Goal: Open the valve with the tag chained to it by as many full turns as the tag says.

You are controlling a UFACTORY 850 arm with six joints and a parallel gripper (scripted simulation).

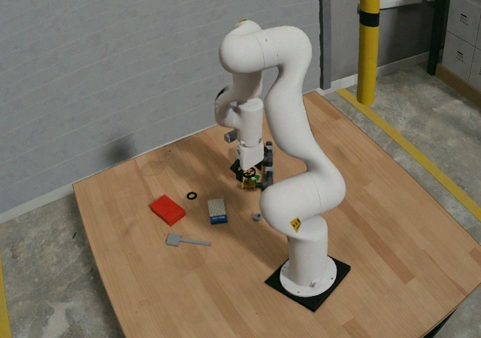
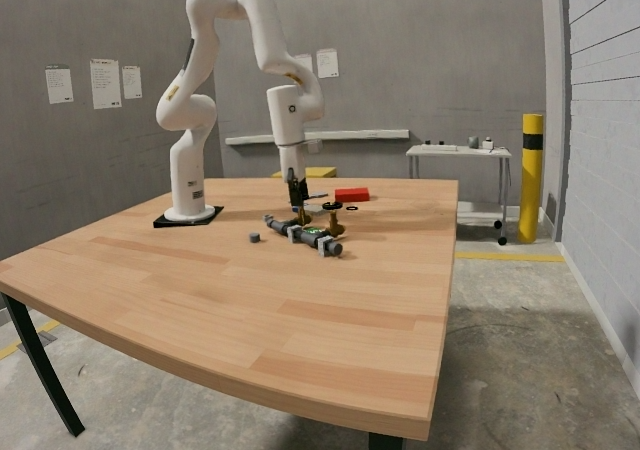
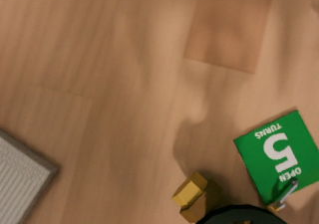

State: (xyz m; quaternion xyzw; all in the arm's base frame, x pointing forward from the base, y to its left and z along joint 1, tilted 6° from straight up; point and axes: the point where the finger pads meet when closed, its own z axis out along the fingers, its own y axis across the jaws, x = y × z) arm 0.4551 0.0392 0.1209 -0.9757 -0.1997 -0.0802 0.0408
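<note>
The green tag lies 50 mm ahead of my hand, 30 mm to the right of it and 90 mm below it. Also, from my hand: red block (330 mm to the left, 80 mm below); grey paddle-shaped tool (160 mm behind, 300 mm to the left, 90 mm below); blue-and-grey box (70 mm behind, 150 mm to the left, 80 mm below).
</note>
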